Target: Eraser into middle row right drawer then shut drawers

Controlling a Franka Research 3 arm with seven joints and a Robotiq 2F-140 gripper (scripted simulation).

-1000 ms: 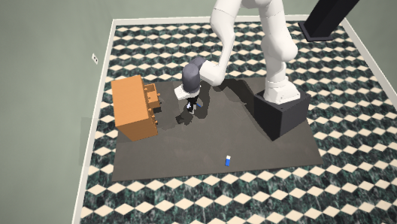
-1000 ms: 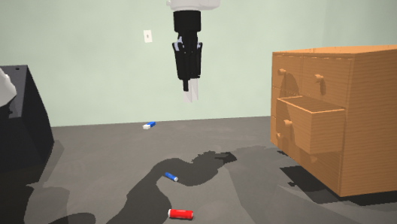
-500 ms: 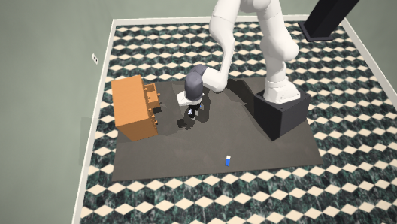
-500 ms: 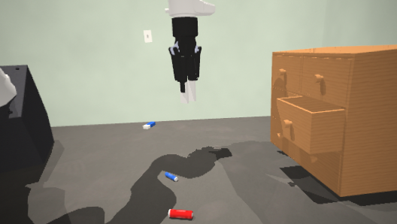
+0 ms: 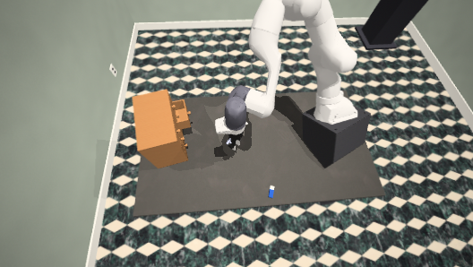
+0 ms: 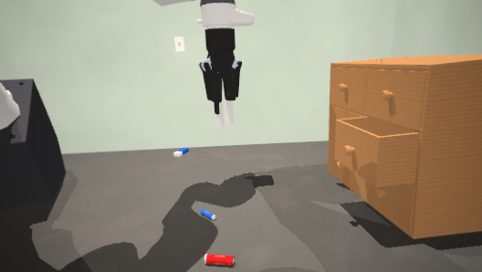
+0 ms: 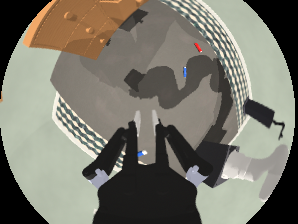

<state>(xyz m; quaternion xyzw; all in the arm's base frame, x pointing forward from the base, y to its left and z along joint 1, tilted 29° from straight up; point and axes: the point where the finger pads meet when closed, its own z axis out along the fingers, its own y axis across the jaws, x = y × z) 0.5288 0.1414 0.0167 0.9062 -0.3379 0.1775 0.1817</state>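
The eraser lies 190 mm behind my hand, 230 mm to the left of it and 180 mm below it. Also, from my hand: small blue cylinder: 30 mm behind, 210 mm to the right, 180 mm below; red cylinder: 10 mm ahead, 360 mm to the right, 180 mm below.
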